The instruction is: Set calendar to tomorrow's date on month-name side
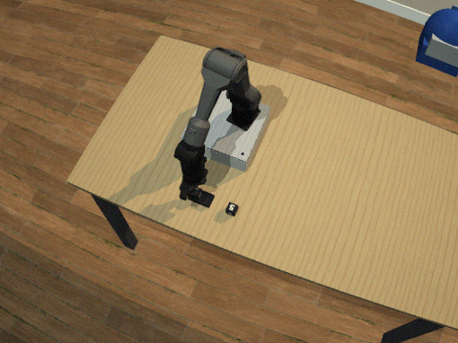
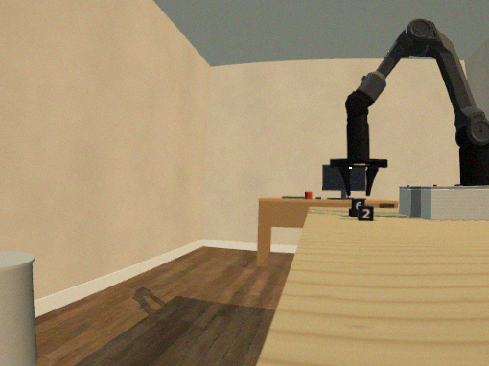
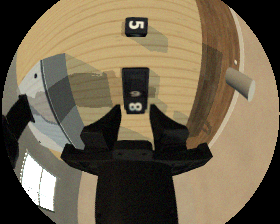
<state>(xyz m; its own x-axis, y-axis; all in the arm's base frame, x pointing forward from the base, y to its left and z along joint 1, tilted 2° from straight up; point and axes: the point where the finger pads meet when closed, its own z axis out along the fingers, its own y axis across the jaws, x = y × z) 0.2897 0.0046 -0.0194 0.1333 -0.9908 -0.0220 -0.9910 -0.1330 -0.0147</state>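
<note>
The calendar tray lies 4 cm below my hand and 2 cm to the left of it. Also, from my hand: black calendar cube 12 cm to the left, 4 cm below, 2 cm behind.
</note>
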